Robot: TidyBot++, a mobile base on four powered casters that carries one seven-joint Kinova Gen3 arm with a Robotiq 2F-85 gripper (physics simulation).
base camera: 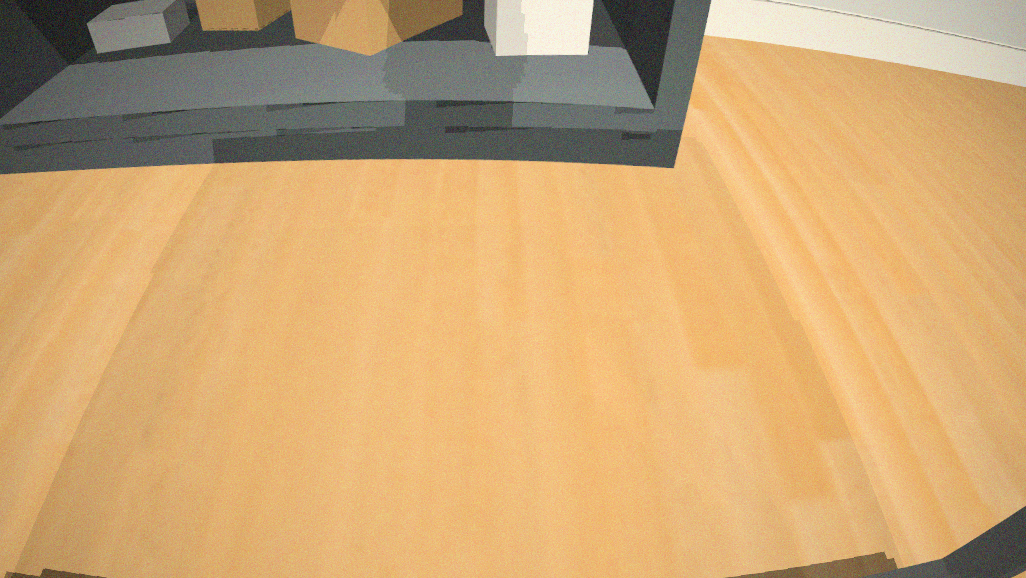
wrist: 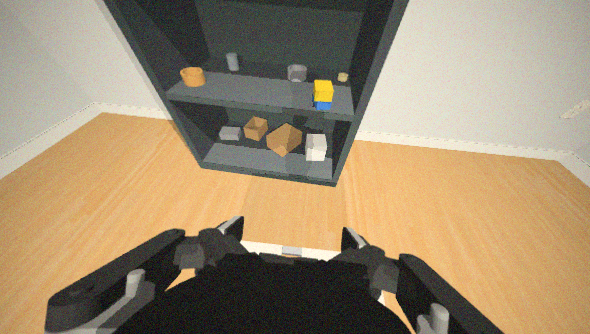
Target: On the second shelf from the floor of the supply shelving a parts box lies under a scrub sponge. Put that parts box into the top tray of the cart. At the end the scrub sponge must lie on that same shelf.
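Frame: origin at the arm's base, x left, y ahead, z down, level; millimetres.
Seen in the pictures: gripper, between the fingertips: (wrist: 292,232).
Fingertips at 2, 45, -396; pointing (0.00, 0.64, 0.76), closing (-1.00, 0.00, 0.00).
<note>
Pixels of each thing's top centre, then the offset from my fingertips to it, as dx, dy, dz.
- yellow block-shaped scrub sponge, centre of its top: (wrist: 323,85) -63, +671, +174
- blue parts box, centre of its top: (wrist: 322,95) -64, +673, +219
- orange bowl, centre of its top: (wrist: 191,71) +551, +771, +209
- grey cylinder, centre of its top: (wrist: 231,54) +421, +964, +189
- grey ring-like cup, centre of its top: (wrist: 297,68) +66, +921, +211
- small tan item, centre of its top: (wrist: 343,74) -179, +946, +234
- white box, centre of its top: (wrist: 316,140) -88, +814, +586
- grey box, centre of its top: (base camera: 135,8) (wrist: 229,130) +531, +919, +666
The supply shelving (base camera: 445,143) (wrist: 270,177) is a dark grey unit, some way ahead of the gripper in the wrist view. On its second shelf (wrist: 260,91), near the right front, a yellow block-shaped scrub sponge (wrist: 323,87) lies on top of a blue parts box (wrist: 323,105); the sponge hides most of the box. My gripper (wrist: 292,232) is open with nothing between its fingers, well short of the shelving. The cart does not show in either view.
The second shelf also holds an orange bowl (wrist: 193,77), a grey cylinder (wrist: 232,62), a grey ring-like cup (wrist: 297,73) and a small tan item (wrist: 342,77). Below stand brown boxes (base camera: 423,17) (wrist: 284,140), a white box (base camera: 552,25) (wrist: 315,147) and a grey box (base camera: 132,28) (wrist: 230,133). Walls flank the shelving.
</note>
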